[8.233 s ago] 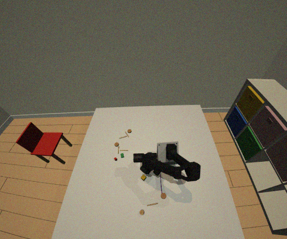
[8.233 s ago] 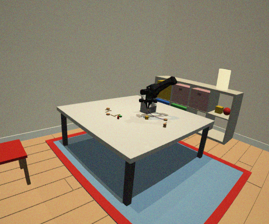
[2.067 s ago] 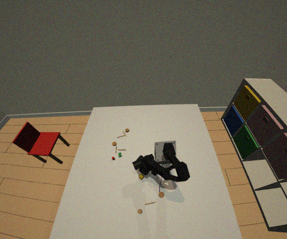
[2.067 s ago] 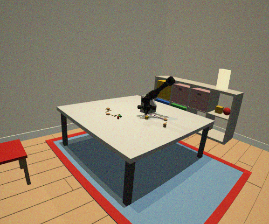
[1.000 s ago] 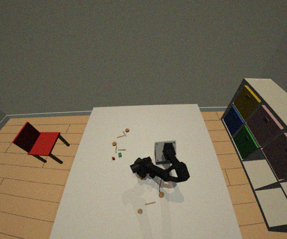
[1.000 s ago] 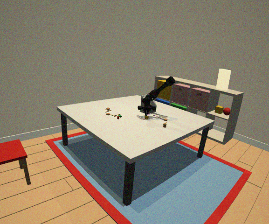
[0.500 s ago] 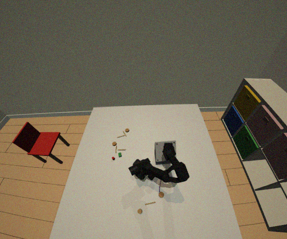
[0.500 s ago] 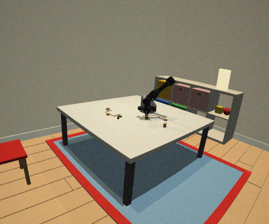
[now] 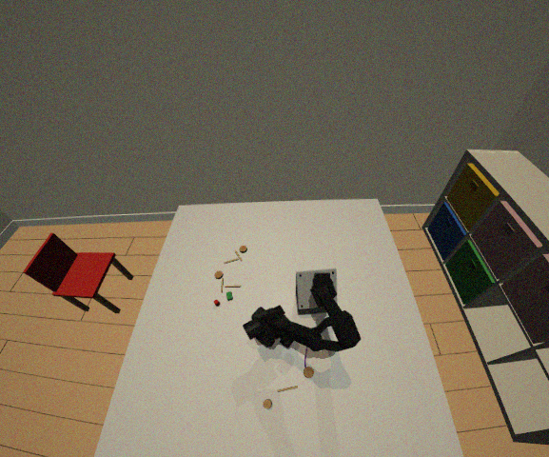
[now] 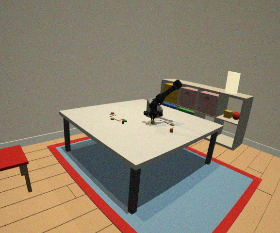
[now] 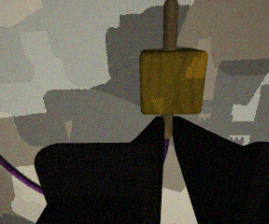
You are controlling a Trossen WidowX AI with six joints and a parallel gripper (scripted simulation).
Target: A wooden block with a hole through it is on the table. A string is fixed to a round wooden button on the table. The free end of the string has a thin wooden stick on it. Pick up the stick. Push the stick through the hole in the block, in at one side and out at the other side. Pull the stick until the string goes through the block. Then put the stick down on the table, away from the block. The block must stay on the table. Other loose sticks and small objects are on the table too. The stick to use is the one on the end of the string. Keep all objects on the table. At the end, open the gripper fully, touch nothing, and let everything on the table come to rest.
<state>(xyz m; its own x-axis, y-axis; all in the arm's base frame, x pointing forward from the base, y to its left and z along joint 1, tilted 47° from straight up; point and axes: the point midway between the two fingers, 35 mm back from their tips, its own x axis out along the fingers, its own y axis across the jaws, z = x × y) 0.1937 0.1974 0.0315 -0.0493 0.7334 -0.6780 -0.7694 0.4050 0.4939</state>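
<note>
Right now the yellow-brown wooden block is 20 mm to the left of my gripper tip and 20 mm ahead of it. Round my gripper tip: wooden cylinder 260 mm to the left, 30 mm ahead; round wooden button 160 mm to the left, 130 mm behind, 10 mm below; green cube 210 mm ahead, 170 mm to the right, 10 mm below.
</note>
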